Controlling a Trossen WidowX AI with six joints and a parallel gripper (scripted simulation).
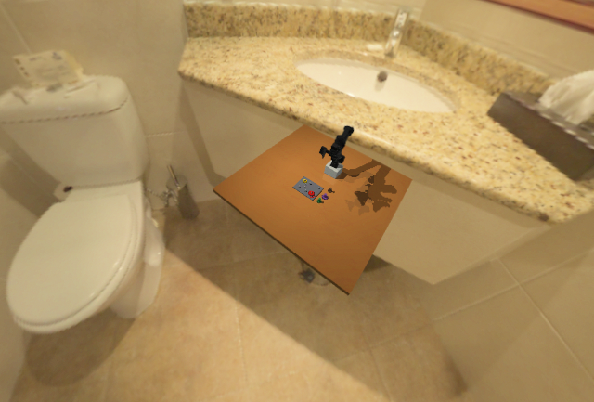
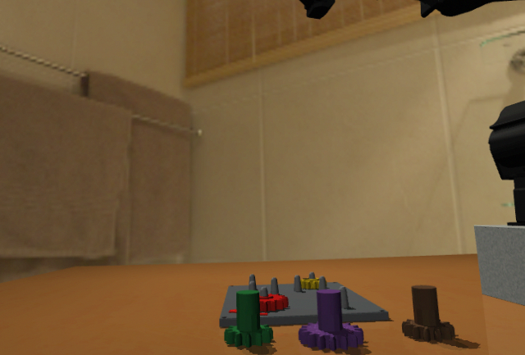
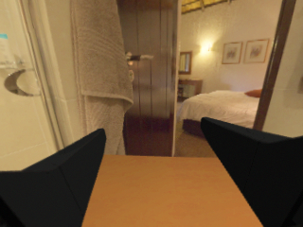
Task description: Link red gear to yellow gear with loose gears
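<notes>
Right now the purple gear is 30 mm behind my gripper tip, 40 mm to the left of it and 400 mm below it. Round my gripper tip: red arrow (30 mm ahead, 50 mm to the right, 400 mm below); green gear (40 mm ahead, 20 mm to the left, 400 mm below); red gear (70 mm to the right, 400 mm below).
</notes>
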